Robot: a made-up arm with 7 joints.
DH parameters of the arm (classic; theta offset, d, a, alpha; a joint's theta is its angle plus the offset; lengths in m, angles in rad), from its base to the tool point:
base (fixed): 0 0 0 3.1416
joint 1: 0 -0.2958 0 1.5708
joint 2: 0 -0.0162 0 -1.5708
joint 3: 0 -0.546 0 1.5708
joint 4: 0 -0.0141 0 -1.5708
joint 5: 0 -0.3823 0 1.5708
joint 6: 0 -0.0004 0 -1.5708
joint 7: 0 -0.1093 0 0
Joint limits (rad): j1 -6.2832..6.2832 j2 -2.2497..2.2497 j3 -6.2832..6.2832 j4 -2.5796..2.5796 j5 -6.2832..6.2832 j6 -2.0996..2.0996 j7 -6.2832..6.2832
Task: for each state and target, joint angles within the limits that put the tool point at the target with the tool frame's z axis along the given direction. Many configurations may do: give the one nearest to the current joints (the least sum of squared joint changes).
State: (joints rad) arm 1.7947 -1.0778 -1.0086 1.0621 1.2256 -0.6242 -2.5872
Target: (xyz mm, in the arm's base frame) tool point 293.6 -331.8 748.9 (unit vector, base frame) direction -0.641 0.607 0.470
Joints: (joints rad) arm 2.7358 -0.4903 -1.2041 1.7124 1.7811 -0.9315 -2.5872
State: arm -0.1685 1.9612 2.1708 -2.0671 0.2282 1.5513 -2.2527
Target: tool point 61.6 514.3 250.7 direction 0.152 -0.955 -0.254
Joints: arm -0.6503 1.5908 1.8406 -2.2296 0.5317 1.2479 -2.2527
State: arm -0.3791 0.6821 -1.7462 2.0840 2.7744 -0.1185 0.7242
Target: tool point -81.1 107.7 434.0 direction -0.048 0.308 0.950
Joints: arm -0.4385 0.3322 -2.1261 2.5776 3.1851 -0.9482 0.7242
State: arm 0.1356 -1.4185 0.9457 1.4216 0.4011 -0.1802 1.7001
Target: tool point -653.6 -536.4 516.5 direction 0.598 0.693 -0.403
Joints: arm -0.1765 -1.5165 1.1324 1.2445 0.1757 -0.5040 1.7001
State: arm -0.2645 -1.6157 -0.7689 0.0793 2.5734 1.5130 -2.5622
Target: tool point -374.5 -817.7 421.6 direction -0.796 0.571 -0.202
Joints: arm -0.7806 -1.3389 -1.0492 -0.6052 2.3357 1.2482 -2.5622
